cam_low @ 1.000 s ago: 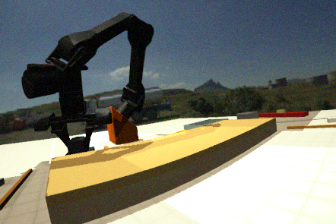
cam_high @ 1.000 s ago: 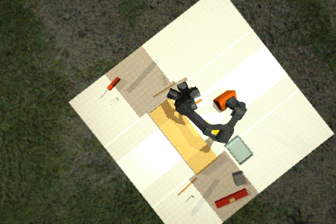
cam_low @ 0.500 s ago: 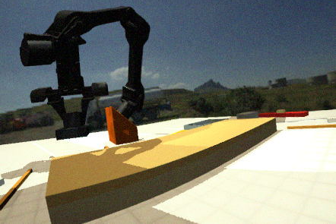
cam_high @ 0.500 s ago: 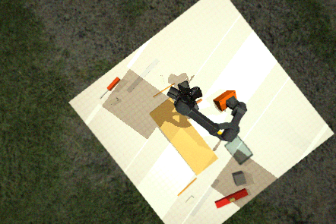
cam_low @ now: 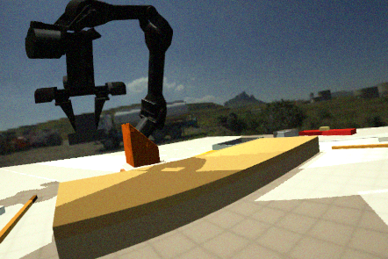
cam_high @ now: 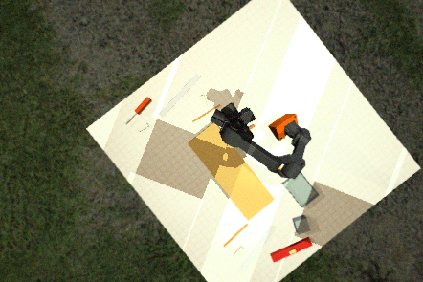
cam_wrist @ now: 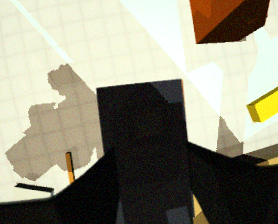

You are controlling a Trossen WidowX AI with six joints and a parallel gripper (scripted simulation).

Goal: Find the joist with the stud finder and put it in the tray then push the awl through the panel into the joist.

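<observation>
Now: the awl 120 mm below my gripper tip and 80 mm to the left of it. The rest, counted from my gripper tip: yellow bar (290 mm to the left, 110 mm below, 30 mm behind); then pale teal tray (500 mm to the left, 110 mm below, 110 mm behind); then stud finder (20 mm above, 10 mm behind).
</observation>
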